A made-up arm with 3 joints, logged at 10 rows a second.
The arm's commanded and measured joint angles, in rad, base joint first. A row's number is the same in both.
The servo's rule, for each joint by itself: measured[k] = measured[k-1] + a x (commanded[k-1-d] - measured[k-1]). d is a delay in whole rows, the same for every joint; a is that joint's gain. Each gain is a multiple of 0.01, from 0.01 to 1. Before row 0 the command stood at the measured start. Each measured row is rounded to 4 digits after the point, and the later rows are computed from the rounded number. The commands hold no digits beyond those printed.
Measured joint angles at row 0: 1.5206, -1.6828, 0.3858
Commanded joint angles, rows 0 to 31: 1.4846, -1.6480, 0.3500; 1.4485, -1.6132, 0.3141; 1.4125, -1.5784, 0.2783; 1.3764, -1.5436, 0.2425; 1.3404, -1.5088, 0.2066; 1.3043, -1.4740, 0.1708; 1.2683, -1.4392, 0.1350; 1.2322, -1.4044, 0.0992; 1.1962, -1.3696, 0.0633; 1.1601, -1.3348, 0.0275; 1.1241, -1.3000, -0.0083; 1.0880, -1.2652, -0.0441; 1.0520, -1.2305, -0.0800; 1.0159, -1.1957, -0.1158; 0.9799, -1.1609, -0.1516; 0.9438, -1.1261, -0.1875; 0.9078, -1.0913, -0.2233; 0.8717, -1.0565, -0.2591; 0.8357, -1.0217, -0.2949; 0.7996, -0.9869, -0.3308; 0.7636, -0.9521, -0.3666; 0.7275, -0.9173, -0.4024; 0.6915, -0.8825, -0.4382; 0.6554, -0.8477, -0.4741; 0.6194, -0.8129, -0.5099; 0.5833, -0.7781, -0.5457; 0.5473, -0.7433, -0.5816; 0.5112, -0.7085, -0.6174; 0.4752, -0.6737, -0.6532; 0.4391, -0.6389, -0.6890; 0.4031, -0.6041, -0.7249; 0.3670, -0.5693, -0.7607
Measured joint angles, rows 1 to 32: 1.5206, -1.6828, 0.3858; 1.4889, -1.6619, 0.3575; 1.4533, -1.6327, 0.3232; 1.4174, -1.6001, 0.2877; 1.3813, -1.5662, 0.2520; 1.3453, -1.5318, 0.2161; 1.3092, -1.4971, 0.1803; 1.2732, -1.4624, 0.1445; 1.2371, -1.4276, 0.1087; 1.2011, -1.3928, 0.0728; 1.1650, -1.3580, 0.0370; 1.1290, -1.3232, 0.0012; 1.0929, -1.2884, -0.0346; 1.0569, -1.2537, -0.0705; 1.0208, -1.2189, -0.1063; 0.9848, -1.1841, -0.1421; 0.9487, -1.1493, -0.1780; 0.9127, -1.1145, -0.2138; 0.8766, -1.0797, -0.2496; 0.8406, -1.0449, -0.2854; 0.8045, -1.0101, -0.3213; 0.7685, -0.9753, -0.3571; 0.7324, -0.9405, -0.3929; 0.6964, -0.9057, -0.4287; 0.6603, -0.8709, -0.4646; 0.6243, -0.8361, -0.5004; 0.5882, -0.8013, -0.5362; 0.5522, -0.7665, -0.5721; 0.5161, -0.7317, -0.6079; 0.4801, -0.6969, -0.6437; 0.4440, -0.6621, -0.6795; 0.4080, -0.6273, -0.7154
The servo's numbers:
d 1
a 0.88 0.60 0.79

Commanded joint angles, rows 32 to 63: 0.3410, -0.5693, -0.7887; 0.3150, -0.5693, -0.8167; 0.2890, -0.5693, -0.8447; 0.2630, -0.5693, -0.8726; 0.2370, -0.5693, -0.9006; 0.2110, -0.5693, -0.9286; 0.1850, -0.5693, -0.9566; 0.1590, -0.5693, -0.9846; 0.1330, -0.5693, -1.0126; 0.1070, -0.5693, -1.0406; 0.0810, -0.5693, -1.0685; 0.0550, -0.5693, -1.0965; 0.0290, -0.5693, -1.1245; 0.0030, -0.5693, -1.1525; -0.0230, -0.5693, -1.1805; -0.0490, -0.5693, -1.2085; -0.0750, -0.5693, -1.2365; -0.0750, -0.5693, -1.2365; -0.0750, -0.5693, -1.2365; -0.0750, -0.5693, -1.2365; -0.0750, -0.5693, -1.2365; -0.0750, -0.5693, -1.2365; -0.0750, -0.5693, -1.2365; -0.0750, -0.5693, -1.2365; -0.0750, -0.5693, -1.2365; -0.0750, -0.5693, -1.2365; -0.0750, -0.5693, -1.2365; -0.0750, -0.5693, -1.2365; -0.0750, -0.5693, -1.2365; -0.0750, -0.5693, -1.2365; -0.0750, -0.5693, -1.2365; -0.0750, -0.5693, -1.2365
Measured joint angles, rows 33 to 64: 0.3719, -0.5925, -0.7512; 0.3447, -0.5786, -0.7808; 0.3186, -0.5730, -0.8092; 0.2926, -0.5708, -0.8372; 0.2666, -0.5699, -0.8652; 0.2406, -0.5695, -0.8932; 0.2146, -0.5694, -0.9212; 0.1886, -0.5693, -0.9492; 0.1626, -0.5693, -0.9772; 0.1366, -0.5693, -1.0052; 0.1106, -0.5693, -1.0332; 0.0846, -0.5693, -1.0611; 0.0586, -0.5693, -1.0891; 0.0326, -0.5693, -1.1171; 0.0066, -0.5693, -1.1451; -0.0194, -0.5693, -1.1731; -0.0454, -0.5693, -1.2011; -0.0714, -0.5693, -1.2291; -0.0746, -0.5693, -1.2349; -0.0750, -0.5693, -1.2362; -0.0750, -0.5693, -1.2364; -0.0750, -0.5693, -1.2365; -0.0750, -0.5693, -1.2365; -0.0750, -0.5693, -1.2365; -0.0750, -0.5693, -1.2365; -0.0750, -0.5693, -1.2365; -0.0750, -0.5693, -1.2365; -0.0750, -0.5693, -1.2365; -0.0750, -0.5693, -1.2365; -0.0750, -0.5693, -1.2365; -0.0750, -0.5693, -1.2365; -0.0750, -0.5693, -1.2365
